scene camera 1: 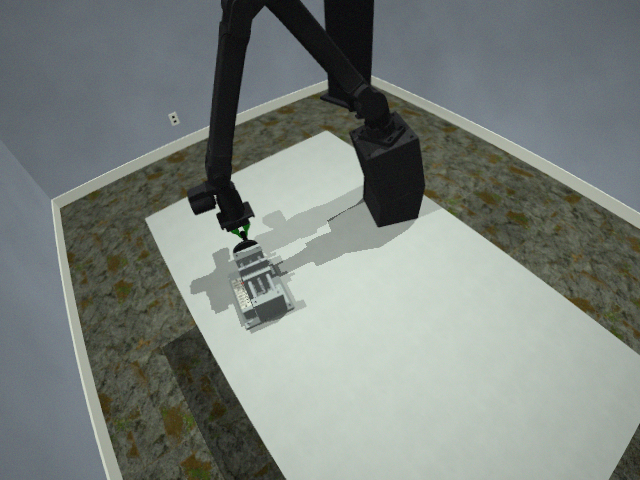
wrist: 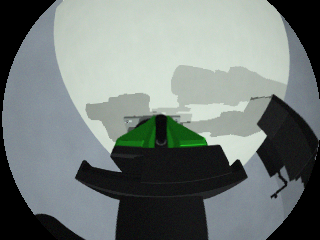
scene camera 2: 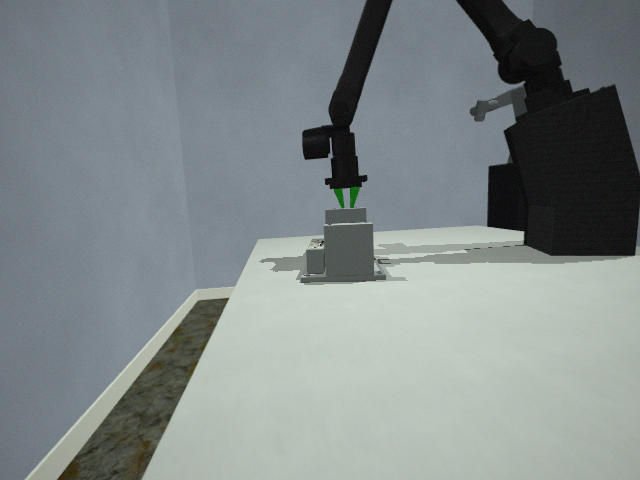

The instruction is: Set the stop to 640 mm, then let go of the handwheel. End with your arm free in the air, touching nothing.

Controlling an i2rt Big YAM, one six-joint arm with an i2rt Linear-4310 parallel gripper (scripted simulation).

Labels:
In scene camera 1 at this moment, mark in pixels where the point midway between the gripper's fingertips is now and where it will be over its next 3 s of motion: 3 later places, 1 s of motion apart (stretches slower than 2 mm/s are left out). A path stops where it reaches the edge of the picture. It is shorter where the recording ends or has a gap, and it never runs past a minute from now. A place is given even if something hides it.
My gripper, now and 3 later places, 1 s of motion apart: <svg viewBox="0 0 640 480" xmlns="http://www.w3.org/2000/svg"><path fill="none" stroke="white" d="M243 235L240 237L234 244L237 248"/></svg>

